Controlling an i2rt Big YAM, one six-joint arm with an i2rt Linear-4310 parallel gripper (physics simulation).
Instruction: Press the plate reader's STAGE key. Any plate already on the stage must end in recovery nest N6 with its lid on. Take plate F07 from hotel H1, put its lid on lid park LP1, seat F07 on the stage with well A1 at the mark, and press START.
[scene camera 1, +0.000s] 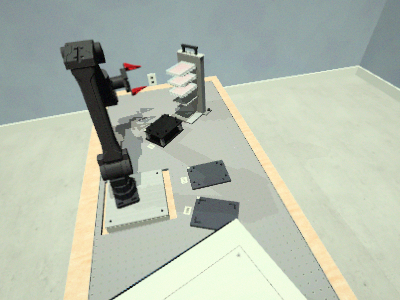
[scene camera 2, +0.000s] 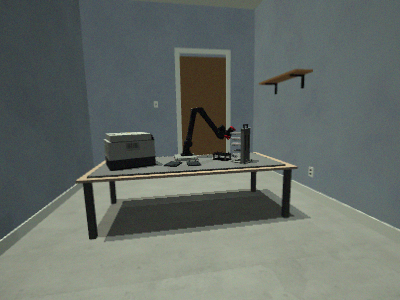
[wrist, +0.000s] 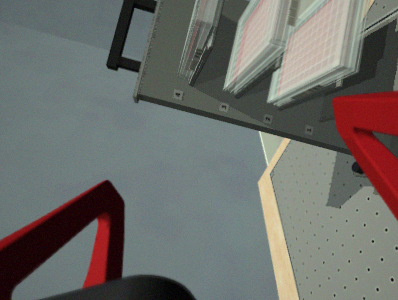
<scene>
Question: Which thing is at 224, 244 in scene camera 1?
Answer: A plate reader.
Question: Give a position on a hotel shelf 1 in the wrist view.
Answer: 369, 79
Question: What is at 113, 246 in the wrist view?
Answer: The gripper.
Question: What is the gripper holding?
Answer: Nothing.
</scene>
